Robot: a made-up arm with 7 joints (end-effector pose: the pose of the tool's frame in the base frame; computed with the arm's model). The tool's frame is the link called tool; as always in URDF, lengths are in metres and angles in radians.
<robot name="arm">
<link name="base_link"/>
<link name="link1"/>
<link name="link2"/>
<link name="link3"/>
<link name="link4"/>
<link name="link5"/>
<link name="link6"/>
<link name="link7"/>
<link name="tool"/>
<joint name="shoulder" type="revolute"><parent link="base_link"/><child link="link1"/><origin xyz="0.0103 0.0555 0.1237" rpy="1.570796 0 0"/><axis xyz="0 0 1"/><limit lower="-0.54" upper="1.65" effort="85" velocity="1.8"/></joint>
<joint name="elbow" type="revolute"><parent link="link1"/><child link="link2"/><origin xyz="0.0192 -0.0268 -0.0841" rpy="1.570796 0 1.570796"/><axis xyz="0 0 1"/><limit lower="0" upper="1.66" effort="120" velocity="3.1"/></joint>
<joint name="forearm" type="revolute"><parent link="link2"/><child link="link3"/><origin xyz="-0.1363 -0.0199 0.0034" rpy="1.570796 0 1.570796"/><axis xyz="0 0 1"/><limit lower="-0.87" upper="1.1" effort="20" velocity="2.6"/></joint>
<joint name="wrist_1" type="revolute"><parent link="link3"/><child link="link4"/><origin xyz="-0.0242 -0.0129 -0.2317" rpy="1.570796 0 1.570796"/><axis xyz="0 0 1"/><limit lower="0" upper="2.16" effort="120" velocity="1.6"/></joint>
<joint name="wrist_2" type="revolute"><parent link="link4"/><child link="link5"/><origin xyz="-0.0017 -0.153 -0.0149" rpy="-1.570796 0 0"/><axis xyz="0 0 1"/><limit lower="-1.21" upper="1.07" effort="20" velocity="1.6"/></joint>
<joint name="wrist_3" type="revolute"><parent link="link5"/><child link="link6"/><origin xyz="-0.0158 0.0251 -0.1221" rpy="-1.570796 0 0"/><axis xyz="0 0 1"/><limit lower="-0.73" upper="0.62" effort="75" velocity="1.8"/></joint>
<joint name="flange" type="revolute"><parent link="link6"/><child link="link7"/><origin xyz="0.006 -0.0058 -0.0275" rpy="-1.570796 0 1.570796"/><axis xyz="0 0 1"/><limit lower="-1.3" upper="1.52" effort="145" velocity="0.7"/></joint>
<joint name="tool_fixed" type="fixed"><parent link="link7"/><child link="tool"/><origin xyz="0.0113 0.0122 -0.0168" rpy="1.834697 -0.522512 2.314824"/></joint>
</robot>
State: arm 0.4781 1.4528 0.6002 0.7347 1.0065 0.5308 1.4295
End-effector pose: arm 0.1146 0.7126 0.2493 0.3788 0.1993 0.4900 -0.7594
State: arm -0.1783 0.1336 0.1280 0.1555 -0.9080 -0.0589 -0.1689
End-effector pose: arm -0.0648 0.2736 -0.5348 0.1928 0.1529 -0.9379 0.2445
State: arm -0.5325 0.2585 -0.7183 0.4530 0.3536 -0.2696 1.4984
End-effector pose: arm -0.1975 0.2645 -0.4585 0.5720 0.1558 -0.2766 0.7563
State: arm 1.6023 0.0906 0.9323 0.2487 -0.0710 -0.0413 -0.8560
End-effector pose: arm 0.6677 0.2895 0.1749 0.6085 -0.5379 0.1859 -0.5531
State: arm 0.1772 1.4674 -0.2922 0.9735 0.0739 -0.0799 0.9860
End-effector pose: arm 0.2524 0.6462 0.0660 0.1070 -0.0018 -0.9628 0.2483
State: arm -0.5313 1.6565 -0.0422 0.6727 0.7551 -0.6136 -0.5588
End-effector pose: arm 0.2096 0.7066 0.0939 0.5933 0.0237 0.8042 0.0261
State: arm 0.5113 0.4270 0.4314 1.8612 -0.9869 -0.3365 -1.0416
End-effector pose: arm 0.3262 0.3978 0.0466 0.9458 0.1954 0.1621 0.2026
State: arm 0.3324 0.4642 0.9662 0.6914 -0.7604 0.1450 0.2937
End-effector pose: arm 0.2567 0.5491 -0.2998 0.3461 -0.4058 0.7897 -0.3032
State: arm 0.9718 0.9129 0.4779 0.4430 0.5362 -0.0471 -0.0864
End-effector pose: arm 0.3409 0.6896 0.0346 0.7865 -0.3255 0.2838 -0.4415
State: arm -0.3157 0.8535 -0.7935 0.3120 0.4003 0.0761 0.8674
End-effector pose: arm -0.0369 0.5931 -0.3347 0.4276 0.4094 -0.7281 0.3455
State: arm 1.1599 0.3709 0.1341 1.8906 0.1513 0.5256 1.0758
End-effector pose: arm 0.3469 0.3080 0.2650 0.3772 0.5526 0.5368 -0.5140
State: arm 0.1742 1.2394 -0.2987 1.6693 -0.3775 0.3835 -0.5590
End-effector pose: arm 0.3337 0.4527 0.0103 0.5442 0.2238 0.7971 0.1358
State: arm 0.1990 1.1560 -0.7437 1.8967 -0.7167 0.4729 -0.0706
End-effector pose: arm 0.2959 0.3430 -0.0933 0.2504 0.4061 0.8769 0.0579
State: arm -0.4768 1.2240 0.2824 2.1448 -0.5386 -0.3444 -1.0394
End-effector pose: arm 0.2100 0.3776 0.0302 0.7175 0.5249 0.4420 -0.1195
